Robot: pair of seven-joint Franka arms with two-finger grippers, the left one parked.
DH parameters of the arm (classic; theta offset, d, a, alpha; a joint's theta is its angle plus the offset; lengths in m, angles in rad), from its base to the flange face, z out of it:
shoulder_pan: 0 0.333 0 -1.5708
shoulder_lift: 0 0 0 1.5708
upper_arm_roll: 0 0.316 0.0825 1.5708
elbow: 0 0 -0.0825 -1.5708
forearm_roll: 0 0.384 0 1.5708
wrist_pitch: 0 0 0.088 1.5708
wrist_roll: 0 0.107 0 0
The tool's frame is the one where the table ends.
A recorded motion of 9 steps. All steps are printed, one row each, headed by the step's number.
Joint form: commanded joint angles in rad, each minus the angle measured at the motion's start. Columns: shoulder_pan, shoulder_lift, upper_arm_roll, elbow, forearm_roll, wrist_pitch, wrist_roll.
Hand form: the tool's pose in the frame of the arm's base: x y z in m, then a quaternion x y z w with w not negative. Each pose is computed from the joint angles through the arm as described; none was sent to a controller.
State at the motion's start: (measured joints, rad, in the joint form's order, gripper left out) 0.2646 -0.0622 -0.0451 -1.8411 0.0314 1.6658 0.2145
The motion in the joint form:
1: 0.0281 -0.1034 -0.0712 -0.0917 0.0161 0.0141 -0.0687
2: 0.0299 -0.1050 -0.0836 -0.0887 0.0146 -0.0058 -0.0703
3: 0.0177 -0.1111 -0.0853 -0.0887 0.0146 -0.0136 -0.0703
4: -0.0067 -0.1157 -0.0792 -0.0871 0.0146 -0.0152 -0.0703
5: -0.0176 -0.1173 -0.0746 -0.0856 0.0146 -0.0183 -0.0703
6: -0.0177 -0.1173 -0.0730 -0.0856 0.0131 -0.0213 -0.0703
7: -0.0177 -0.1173 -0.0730 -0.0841 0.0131 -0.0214 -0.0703
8: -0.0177 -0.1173 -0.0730 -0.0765 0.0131 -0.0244 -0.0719
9: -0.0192 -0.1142 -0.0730 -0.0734 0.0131 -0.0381 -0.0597
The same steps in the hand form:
1: 0.4926 0.0891 0.5496 -0.99839 -0.01286 0.04895 0.02547
2: 0.4914 0.0830 0.5501 -0.99805 -0.00898 0.05653 0.02496
3: 0.4903 0.0757 0.5525 -0.99802 -0.00232 0.05732 0.02576
4: 0.4906 0.0666 0.5555 -0.99813 0.00675 0.05473 0.02639
5: 0.4904 0.0635 0.5568 -0.99812 0.00986 0.05456 0.02627
6: 0.4900 0.0642 0.5566 -0.99808 0.00899 0.05593 0.02515
7: 0.4901 0.0642 0.5573 -0.99811 0.00898 0.05523 0.02525
8: 0.4905 0.0642 0.5606 -0.99824 0.00809 0.05294 0.02562
9: 0.4900 0.0635 0.5595 -0.99781 0.01474 0.05981 0.02421

